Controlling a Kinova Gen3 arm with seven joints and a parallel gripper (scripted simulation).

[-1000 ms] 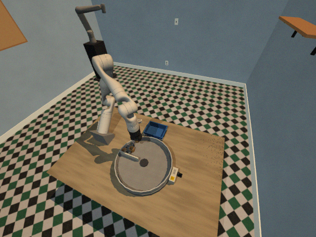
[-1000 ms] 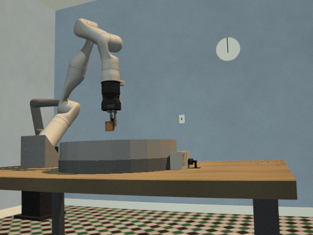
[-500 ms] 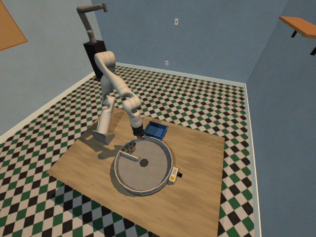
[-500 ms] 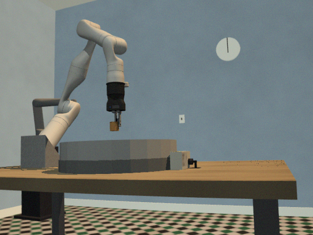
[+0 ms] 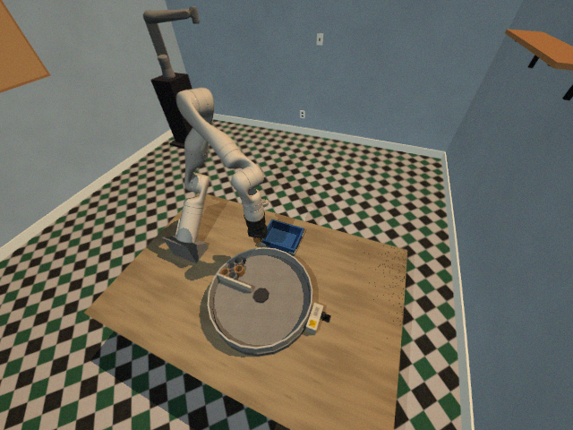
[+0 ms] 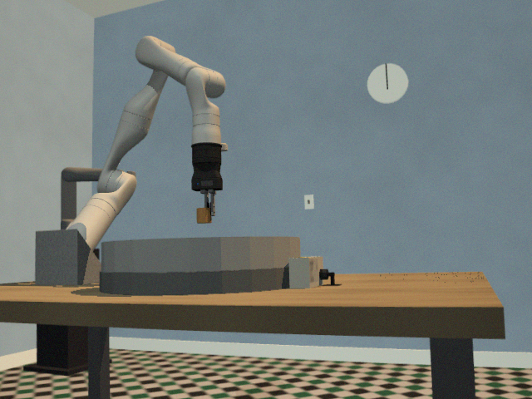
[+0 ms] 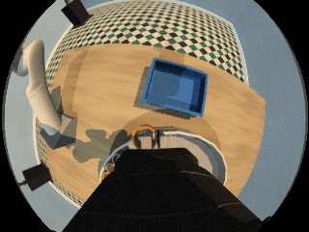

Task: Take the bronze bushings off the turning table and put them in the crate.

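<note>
Right now my hand is 160 mm above the blue crate, 140 mm to the right of it and 30 mm short of it. Also, from my hand: grey turning table: 190 mm to the right, 130 mm below, 100 mm ahead.
</note>
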